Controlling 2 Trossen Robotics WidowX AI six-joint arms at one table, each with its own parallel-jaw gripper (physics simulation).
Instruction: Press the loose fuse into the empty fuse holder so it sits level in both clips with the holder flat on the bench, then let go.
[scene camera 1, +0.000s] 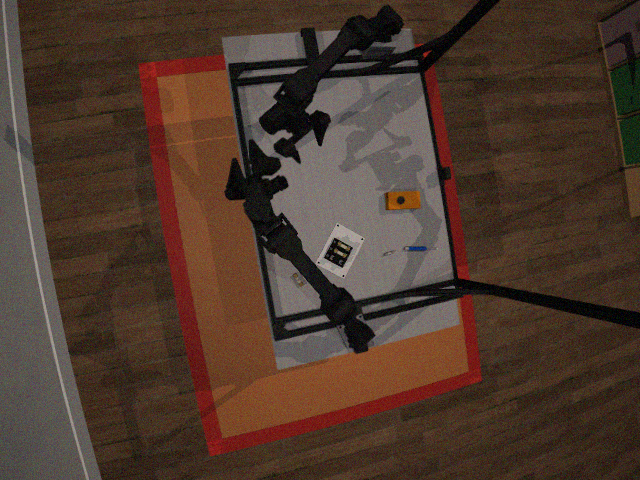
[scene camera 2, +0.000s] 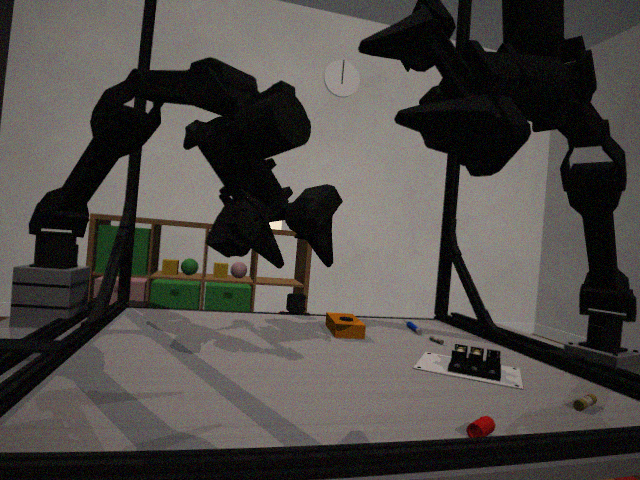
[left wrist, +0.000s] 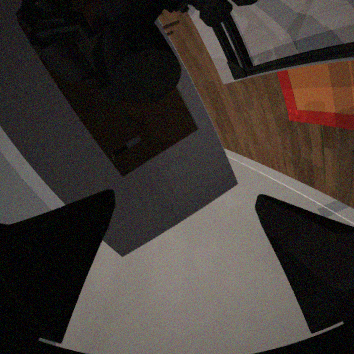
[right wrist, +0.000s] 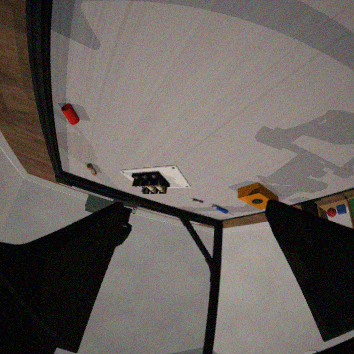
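Seen in the pictures: left gripper, fingertip midpoint: (scene camera 1: 242, 149) (scene camera 2: 377, 79) (left wrist: 187, 199); right gripper, fingertip midpoint: (scene camera 1: 310, 154) (scene camera 2: 304, 265) (right wrist: 196, 208); left arm's base at its link origin: (scene camera 2: 602, 348) (right wrist: 124, 208); right arm's base at its link origin: (scene camera 1: 382, 33) (scene camera 2: 54, 266).
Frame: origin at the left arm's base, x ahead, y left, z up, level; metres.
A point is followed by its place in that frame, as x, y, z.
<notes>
The loose fuse (scene camera 1: 298, 279) {0.260, 0.100, -0.028} (scene camera 2: 584, 401) {0.274, 0.107, -0.028} (right wrist: 91, 169) {0.265, 0.099, -0.030}, with brass-coloured caps, lies on the bench apart from the holder. The black fuse holder (scene camera 1: 338, 252) (scene camera 2: 474, 364) {0.305, -0.057, -0.022} (right wrist: 150, 181) {0.316, -0.073, -0.014} stands on a white plate (scene camera 1: 354, 240) {0.295, -0.150, -0.039} (scene camera 2: 431, 361) {0.323, -0.137, -0.039} (right wrist: 175, 175) {0.335, -0.132, -0.039} lying on the bench. Two of its ways show brass; the one at the right in scene camera 2 looks empty. My left gripper (scene camera 1: 243, 151) {0.674, 0.109, 0.307} (scene camera 2: 378, 82) {0.674, 0.109, 0.307} (left wrist: 187, 199) {0.674, 0.109, 0.307} is open and empty, high up at the bench's left edge in scene camera 1. My right gripper (scene camera 1: 309, 152) {0.623, -0.090, 0.128} (scene camera 2: 306, 265) {0.623, -0.090, 0.128} (right wrist: 196, 208) {0.623, -0.090, 0.128} is open and empty above the bench, away from fuse and holder.
An orange block (scene camera 1: 413, 201) {0.332, -0.416, -0.010} (scene camera 2: 351, 329) {0.374, -0.323, -0.021} (right wrist: 248, 192) {0.378, -0.325, -0.018} with a dark round spot, a blue-handled tool (scene camera 1: 416, 248) {0.162, -0.358, -0.027} (scene camera 2: 413, 327) {0.172, -0.349, -0.030} (right wrist: 220, 209) {0.166, -0.358, -0.029} and a small thin piece (scene camera 1: 388, 252) {0.198, -0.250, -0.033} (scene camera 2: 436, 339) {0.196, -0.249, -0.033} (right wrist: 197, 200) {0.196, -0.250, -0.035} lie beyond the holder. A red cylinder (scene camera 2: 480, 427) {0.498, 0.111, -0.024} (right wrist: 70, 114) {0.490, 0.096, -0.025} lies near the bench edge. Black frame bars surround the bench.
</notes>
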